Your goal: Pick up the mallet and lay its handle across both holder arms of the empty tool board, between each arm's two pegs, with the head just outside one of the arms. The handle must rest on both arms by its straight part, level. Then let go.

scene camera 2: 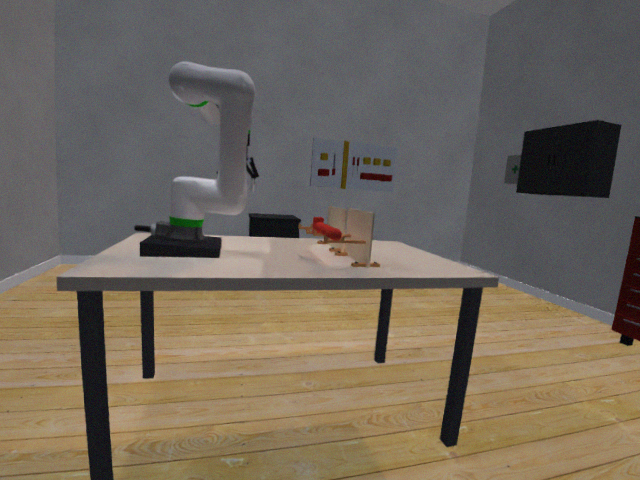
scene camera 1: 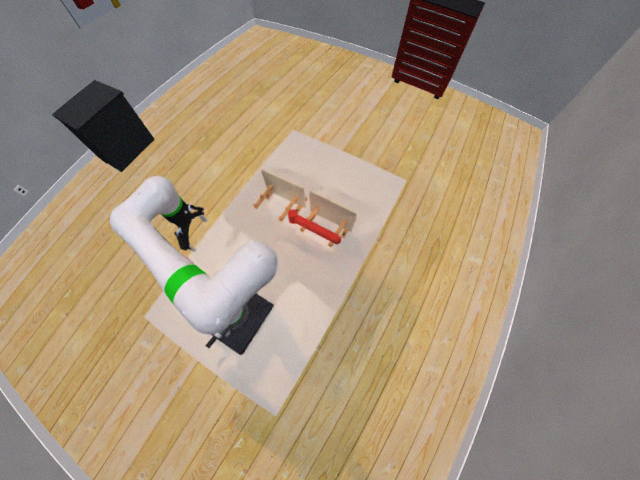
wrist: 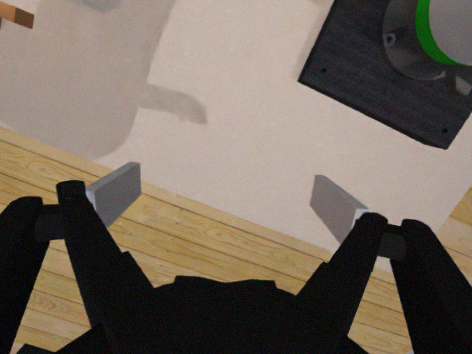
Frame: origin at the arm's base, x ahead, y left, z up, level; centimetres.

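Seen in the pictures: gripper, fingertip midpoint: [scene camera 1: 199, 235] [wrist: 227, 184]; arm's base at its link origin: [scene camera 2: 185, 239] [wrist: 428, 28].
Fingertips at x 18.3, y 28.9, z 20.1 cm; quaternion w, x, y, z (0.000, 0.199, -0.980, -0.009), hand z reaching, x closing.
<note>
Pixels of each thing's top centre, then the offset from my fingertips to it. "*": a spot on its surface instead.
- red mallet at its top centre: [scene camera 2: 326, 220] [scene camera 1: 314, 224] dx +37.2, dy -36.8, dz -8.7 cm
- wooden arm end at a spot on its surface: [wrist: 19, 16] * dx +30.4, dy -3.0, dz -14.6 cm
The red mallet [scene camera 1: 316, 228] [scene camera 2: 328, 228] lies across the two wooden holder arms of one tool board [scene camera 1: 333, 210] [scene camera 2: 360, 236]. Its head [scene camera 1: 293, 215] [scene camera 2: 318, 221] is just outside one arm, close to the neighbouring board's arm. Its handle looks about level; exact contact and its place between the pegs are too small to tell. The other board [scene camera 1: 283, 187] [scene camera 2: 337, 214] stands beside it with bare arms. My gripper [scene camera 1: 198, 233] [wrist: 227, 184] is open and empty, well away from the mallet, over the table's edge. In scene camera 2 it is partly hidden behind the arm.
The robot's black base plate [scene camera 1: 255, 315] [scene camera 2: 180, 246] [wrist: 370, 95] stands on the table [scene camera 1: 305, 149] [scene camera 2: 279, 283] [wrist: 240, 140]. A wooden arm end [wrist: 19, 16] shows at the wrist view's top left. A black cabinet [scene camera 1: 111, 129] and a red tool cabinet [scene camera 1: 436, 46] stand beyond the table.
</note>
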